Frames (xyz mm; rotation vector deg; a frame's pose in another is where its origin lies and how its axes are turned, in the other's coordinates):
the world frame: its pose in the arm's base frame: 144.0 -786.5 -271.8 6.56 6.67 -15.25
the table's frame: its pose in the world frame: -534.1 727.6 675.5 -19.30 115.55 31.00
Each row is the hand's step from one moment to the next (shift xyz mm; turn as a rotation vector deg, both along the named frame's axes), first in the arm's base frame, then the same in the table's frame.
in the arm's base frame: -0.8 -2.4 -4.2 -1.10 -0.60 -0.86
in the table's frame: 3.3 -3.6 0.5 1.16 -0.67 -0.71
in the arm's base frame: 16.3 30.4 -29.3 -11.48 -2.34 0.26
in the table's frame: 21.4 13.9 37.4 5.58 -0.02 -10.31
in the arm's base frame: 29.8 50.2 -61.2 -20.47 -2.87 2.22
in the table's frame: 44.1 17.7 70.0 8.82 1.81 -18.74
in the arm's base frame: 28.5 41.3 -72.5 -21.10 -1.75 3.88
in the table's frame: 51.9 5.6 71.0 8.08 3.56 -19.63
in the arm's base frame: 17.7 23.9 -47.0 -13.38 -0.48 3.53
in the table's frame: 33.4 1.1 44.4 4.40 3.23 -12.72
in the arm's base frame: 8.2 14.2 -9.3 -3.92 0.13 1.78
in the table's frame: 6.2 8.0 15.9 0.75 1.47 -3.98
